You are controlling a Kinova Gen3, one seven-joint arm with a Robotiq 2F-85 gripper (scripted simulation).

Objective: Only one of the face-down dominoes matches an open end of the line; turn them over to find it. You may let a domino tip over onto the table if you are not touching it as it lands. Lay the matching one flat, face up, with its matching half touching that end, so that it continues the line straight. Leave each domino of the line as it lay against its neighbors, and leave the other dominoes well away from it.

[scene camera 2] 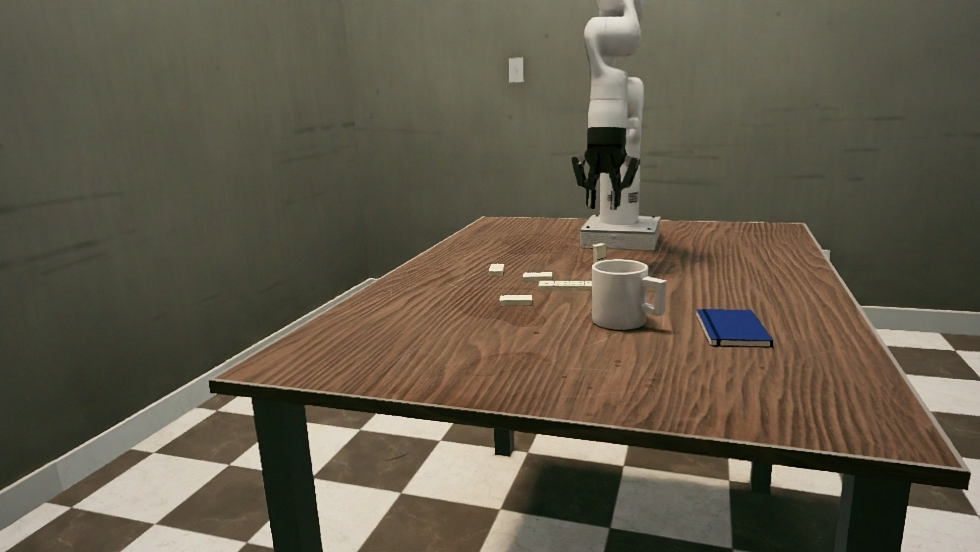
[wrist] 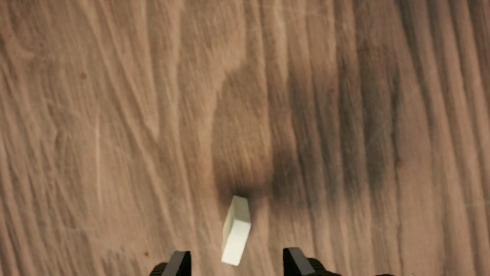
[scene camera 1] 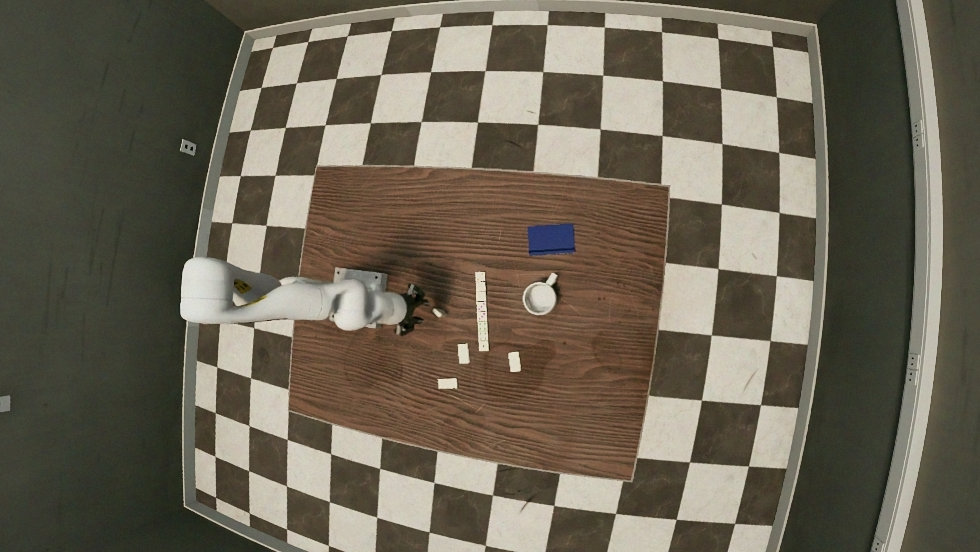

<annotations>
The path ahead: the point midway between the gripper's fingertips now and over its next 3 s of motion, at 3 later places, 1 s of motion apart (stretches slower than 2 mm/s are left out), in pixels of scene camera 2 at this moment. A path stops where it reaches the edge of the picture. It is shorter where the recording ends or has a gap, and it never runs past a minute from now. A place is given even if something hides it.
My gripper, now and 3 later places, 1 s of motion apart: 602,209; 600,215; 599,224; 599,230
</annotations>
